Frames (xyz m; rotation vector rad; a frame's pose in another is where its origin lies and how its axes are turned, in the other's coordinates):
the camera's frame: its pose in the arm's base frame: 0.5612 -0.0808 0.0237 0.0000 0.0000 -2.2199
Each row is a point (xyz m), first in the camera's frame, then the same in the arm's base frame.
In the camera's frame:
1: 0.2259 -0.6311 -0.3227
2: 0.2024 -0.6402 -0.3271
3: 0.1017 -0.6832 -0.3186
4: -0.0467 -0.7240 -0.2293
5: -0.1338 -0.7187 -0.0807
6: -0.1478 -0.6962 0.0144
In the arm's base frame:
1: -0.0781 0.1207 -0.2990
2: -0.0711 0.1449 -0.3034
3: -0.0445 0.2512 -0.2949
4: 0.0127 0.3940 -0.2056
5: 0.0695 0.4602 -0.0570
6: 0.0959 0.4578 0.0381

